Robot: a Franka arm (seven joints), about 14 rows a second.
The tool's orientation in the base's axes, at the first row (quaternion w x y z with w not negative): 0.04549, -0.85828, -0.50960, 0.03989
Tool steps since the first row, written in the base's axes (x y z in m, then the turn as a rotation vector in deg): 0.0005, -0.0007, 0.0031, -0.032, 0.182, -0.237; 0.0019, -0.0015, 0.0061, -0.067, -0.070, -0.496; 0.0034, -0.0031, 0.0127, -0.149, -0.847, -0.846; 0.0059, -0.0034, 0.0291, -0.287, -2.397, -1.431; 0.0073, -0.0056, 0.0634, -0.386, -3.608, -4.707; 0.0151, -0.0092, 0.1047, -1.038, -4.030, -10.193; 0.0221, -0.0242, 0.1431, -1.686, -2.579, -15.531; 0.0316, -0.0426, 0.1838, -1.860, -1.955, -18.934; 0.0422, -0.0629, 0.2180, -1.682, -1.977, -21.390
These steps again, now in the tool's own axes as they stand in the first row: -0.0004, 0.0004, -0.0032, 0.150, -0.086, 0.246; -0.0005, 0.0016, -0.0063, -0.083, 0.034, 0.497; -0.0014, 0.0029, -0.0131, -0.796, 0.374, 0.825; -0.0008, 0.0033, -0.0297, -2.211, 1.062, 1.364; -0.0028, 0.0015, -0.0640, -3.249, 1.942, 4.582; -0.0032, 0.0051, -0.1060, -3.810, 2.226, 10.087; -0.0139, 0.0138, -0.1455, -2.727, 1.604, 15.514; -0.0264, 0.0260, -0.1877, -2.187, 1.559, 18.936; -0.0399, 0.0408, -0.2236, -2.067, 2.017, 21.353
